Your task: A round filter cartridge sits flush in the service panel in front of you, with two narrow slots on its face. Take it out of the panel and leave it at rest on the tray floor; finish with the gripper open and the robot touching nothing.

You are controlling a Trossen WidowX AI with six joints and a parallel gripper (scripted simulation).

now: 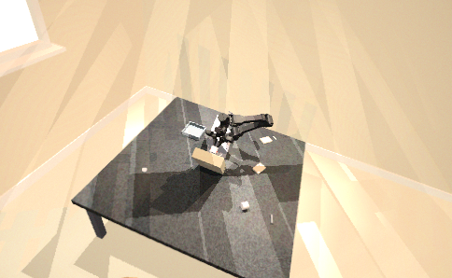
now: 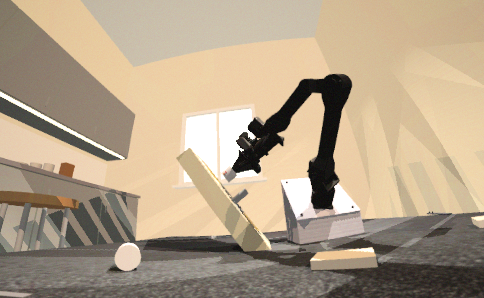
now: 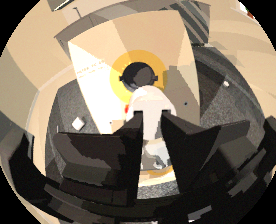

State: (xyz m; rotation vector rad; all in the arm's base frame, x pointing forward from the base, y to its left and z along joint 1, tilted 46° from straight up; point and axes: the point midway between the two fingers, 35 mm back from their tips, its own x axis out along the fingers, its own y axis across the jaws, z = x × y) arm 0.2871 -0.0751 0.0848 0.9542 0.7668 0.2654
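My gripper tip is 10 mm short of the round filter cartridge and 10 mm above it. Also, from my gripper tip: tan service panel 30 mm ahead, 90 mm below; then grey tray 340 mm behind, 290 mm to the right, 240 mm below; then thin stick 140 mm ahead, 500 mm to the left, 250 mm below.
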